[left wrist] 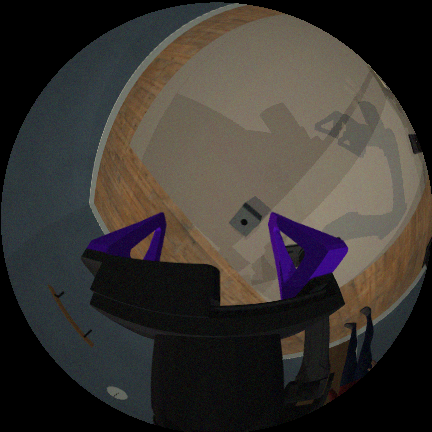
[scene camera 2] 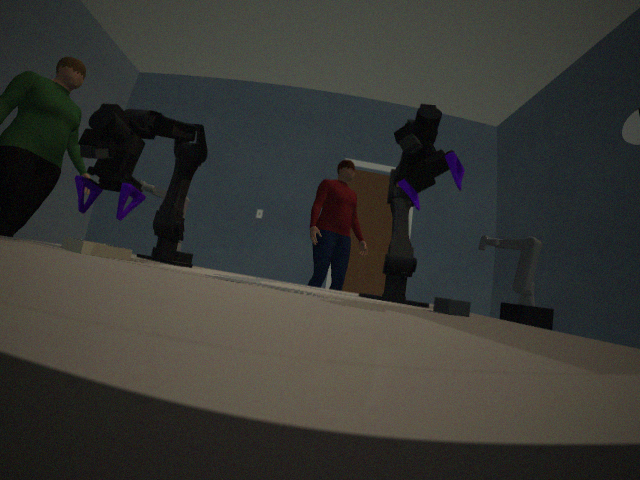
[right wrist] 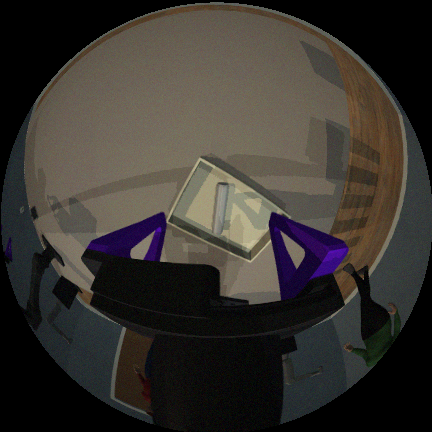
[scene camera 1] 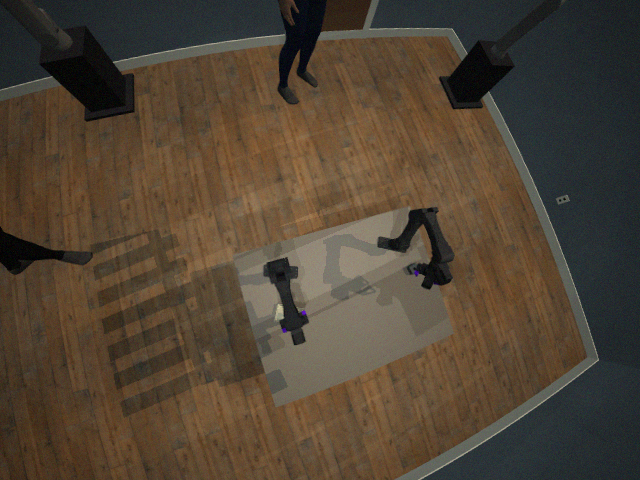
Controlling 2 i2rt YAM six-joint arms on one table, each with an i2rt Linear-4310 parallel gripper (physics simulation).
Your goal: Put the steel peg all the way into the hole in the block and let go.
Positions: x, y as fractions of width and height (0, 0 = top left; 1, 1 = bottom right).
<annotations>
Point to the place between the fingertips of my left gripper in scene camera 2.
0.69, 0.42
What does my left gripper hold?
Nothing.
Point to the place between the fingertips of my right gripper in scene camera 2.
0.16, 0.45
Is my right gripper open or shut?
Open.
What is my right gripper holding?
Nothing.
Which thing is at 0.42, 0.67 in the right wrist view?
My right gripper.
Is my left gripper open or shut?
Open.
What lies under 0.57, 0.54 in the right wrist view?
A shallow tray.
</annotations>
